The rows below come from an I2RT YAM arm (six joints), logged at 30 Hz.
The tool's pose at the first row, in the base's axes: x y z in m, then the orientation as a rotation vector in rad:
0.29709, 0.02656, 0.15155, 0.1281, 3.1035, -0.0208
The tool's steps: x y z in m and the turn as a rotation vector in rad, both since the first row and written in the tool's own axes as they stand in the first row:
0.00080, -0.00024, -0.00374, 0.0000, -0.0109, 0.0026
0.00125, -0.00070, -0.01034, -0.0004, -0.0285, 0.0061
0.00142, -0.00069, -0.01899, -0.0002, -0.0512, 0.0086
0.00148, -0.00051, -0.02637, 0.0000, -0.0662, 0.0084
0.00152, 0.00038, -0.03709, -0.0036, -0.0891, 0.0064
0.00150, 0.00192, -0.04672, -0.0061, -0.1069, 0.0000
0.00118, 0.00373, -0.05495, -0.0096, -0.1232, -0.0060
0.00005, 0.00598, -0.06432, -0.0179, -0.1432, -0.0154
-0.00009, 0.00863, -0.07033, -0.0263, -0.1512, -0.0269
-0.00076, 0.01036, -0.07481, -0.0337, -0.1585, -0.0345
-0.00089, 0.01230, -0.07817, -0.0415, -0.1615, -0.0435
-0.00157, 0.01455, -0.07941, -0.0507, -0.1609, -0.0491
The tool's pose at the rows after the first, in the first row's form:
0.29614, 0.02644, 0.15526, 0.1316, 3.0924, -0.0214
0.29543, 0.02612, 0.16185, 0.1360, 3.0746, -0.0216
0.29496, 0.02627, 0.17048, 0.1386, 3.0518, -0.0232
0.29466, 0.02656, 0.17785, 0.1375, 3.0368, -0.0243
0.29432, 0.02761, 0.18855, 0.1332, 3.0140, -0.0202
0.29413, 0.02929, 0.19816, 0.1226, 2.9966, -0.0176
0.29431, 0.03119, 0.20637, 0.1127, 2.9806, -0.0134
0.29530, 0.03348, 0.21575, 0.0976, 2.9609, -0.0025
0.29545, 0.03620, 0.22173, 0.0800, 2.9532, 0.0092
0.29610, 0.03793, 0.22621, 0.0683, 2.9459, 0.0195
0.29627, 0.03990, 0.22955, 0.0546, 2.9428, 0.0305
0.29709, 0.04211, 0.23079, 0.0461, 2.9431, 0.0440

